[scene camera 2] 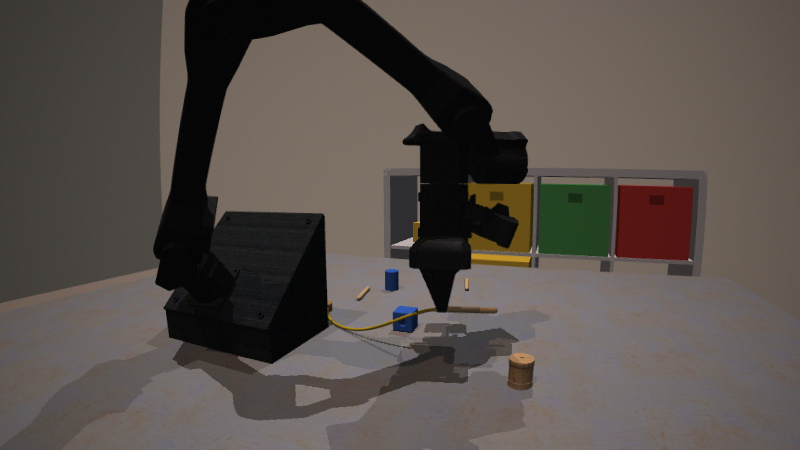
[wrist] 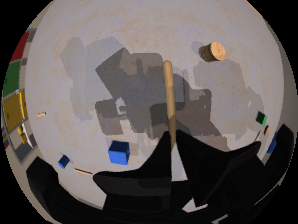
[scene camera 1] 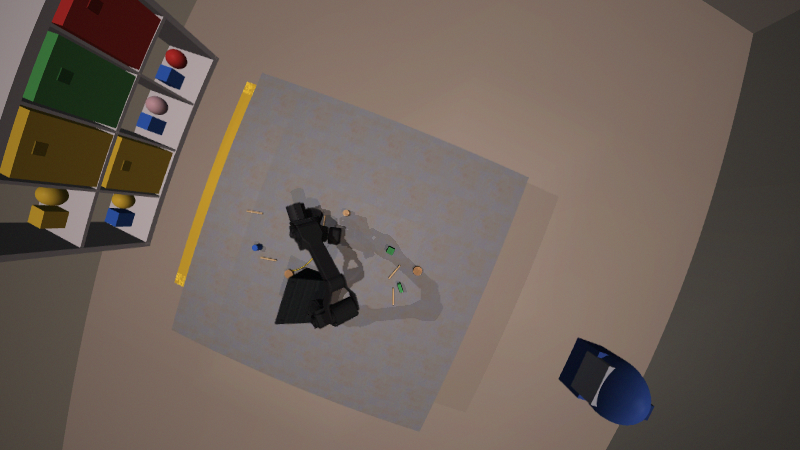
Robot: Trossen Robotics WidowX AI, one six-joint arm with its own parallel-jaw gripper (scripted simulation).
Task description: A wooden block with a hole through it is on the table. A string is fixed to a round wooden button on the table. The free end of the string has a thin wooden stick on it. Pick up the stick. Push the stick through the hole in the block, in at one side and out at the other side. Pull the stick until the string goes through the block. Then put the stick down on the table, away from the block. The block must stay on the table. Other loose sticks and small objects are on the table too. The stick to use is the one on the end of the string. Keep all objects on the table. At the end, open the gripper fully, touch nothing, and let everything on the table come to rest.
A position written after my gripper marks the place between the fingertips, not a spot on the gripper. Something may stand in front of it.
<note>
I see my gripper (scene camera 2: 442, 310) and a wooden cylinder (scene camera 2: 521, 365).
My gripper shows as well in the wrist view (wrist: 171, 134).
</note>
